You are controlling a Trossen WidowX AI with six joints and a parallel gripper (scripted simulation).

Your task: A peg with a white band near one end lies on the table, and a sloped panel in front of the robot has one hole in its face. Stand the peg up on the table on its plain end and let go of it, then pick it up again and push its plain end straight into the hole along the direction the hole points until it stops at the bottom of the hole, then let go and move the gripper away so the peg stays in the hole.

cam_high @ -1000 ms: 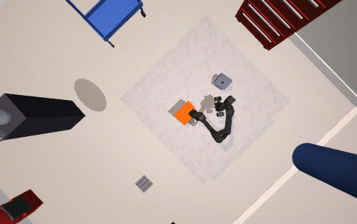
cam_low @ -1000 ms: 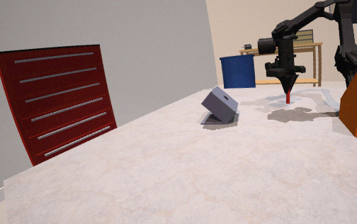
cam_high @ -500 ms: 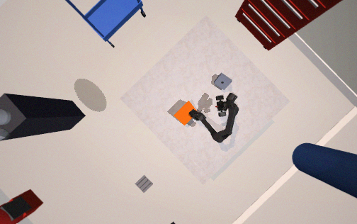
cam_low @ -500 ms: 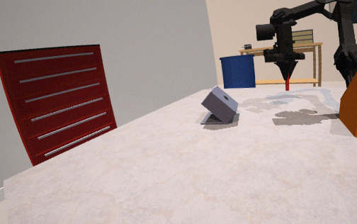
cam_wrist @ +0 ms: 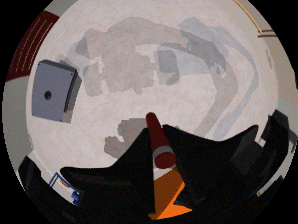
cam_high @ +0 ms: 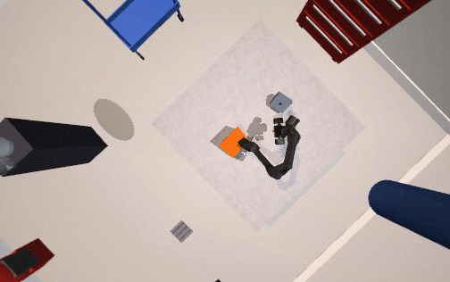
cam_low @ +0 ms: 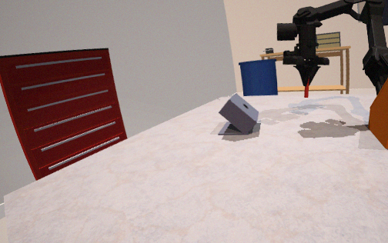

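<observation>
The grey sloped panel is 21 cm ahead of my gripper tip, 13 cm to the left of it and 6 cm below it. Also, from my gripper tip: red peg: 2 cm above.
</observation>
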